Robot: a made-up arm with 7 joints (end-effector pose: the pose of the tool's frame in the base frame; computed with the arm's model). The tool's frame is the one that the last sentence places.
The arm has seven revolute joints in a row. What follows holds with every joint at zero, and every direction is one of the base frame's. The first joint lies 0.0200 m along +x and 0.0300 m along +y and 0.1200 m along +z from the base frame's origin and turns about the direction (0.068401, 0.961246, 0.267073). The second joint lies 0.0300 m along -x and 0.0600 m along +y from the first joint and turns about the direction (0.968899, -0.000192, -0.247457). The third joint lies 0.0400 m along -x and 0.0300 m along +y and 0.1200 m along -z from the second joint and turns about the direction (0.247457, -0.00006, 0.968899). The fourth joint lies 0.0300 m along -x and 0.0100 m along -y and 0.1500 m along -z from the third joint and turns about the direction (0.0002, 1, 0.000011). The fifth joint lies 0.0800 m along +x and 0.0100 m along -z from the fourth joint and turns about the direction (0.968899, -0.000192, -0.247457). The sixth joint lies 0.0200 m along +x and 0.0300 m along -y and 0.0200 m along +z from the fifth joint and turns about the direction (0.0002, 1, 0.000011). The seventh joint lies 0.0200 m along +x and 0.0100 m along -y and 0.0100 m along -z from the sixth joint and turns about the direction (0.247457, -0.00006, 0.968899). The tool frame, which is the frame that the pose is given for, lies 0.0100 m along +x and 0.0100 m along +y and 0.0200 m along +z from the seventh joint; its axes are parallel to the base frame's.
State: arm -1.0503 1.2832 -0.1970 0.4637 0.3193 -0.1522 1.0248
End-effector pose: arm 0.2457 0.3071 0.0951 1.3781 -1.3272 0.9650
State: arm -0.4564 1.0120 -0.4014 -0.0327 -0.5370 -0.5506 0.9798
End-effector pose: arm 0.1262 0.2437 -0.0053 0.1521 -0.8481 0.4281
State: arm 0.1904 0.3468 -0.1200 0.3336 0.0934 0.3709 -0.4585
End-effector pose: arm -0.0192 0.1607 -0.1803 0.1326 0.9919 -0.4497
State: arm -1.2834 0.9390 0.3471 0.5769 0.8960 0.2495 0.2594
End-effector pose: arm 0.3249 0.2935 0.1266 1.3113 -0.5085 1.0796
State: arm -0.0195 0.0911 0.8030 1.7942 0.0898 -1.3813 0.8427
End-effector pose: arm -0.0437 0.1524 -0.2478 0.4448 0.3711 1.4801
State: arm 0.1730 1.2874 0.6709 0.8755 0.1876 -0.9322 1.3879
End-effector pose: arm 0.0517 0.4111 0.0551 1.4235 -1.1797 1.1602
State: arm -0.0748 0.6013 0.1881 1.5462 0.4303 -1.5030 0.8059
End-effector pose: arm -0.0117 0.2785 -0.1895 0.7153 -0.2101 0.3957
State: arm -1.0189 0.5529 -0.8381 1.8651 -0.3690 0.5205 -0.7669
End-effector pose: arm 0.2902 0.2635 -0.1707 0.1678 1.4212 -0.0162
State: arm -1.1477 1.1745 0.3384 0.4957 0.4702 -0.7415 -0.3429
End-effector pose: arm 0.2543 0.3027 0.1509 1.6373 -1.0179 -0.0471
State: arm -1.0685 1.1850 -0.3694 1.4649 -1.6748 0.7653 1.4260
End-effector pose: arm 0.2415 0.4202 0.0786 -0.1138 1.0442 1.9133
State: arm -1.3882 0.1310 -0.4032 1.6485 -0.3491 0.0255 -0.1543
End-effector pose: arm 0.4053 0.0309 -0.0556 0.2362 0.3167 -0.3047
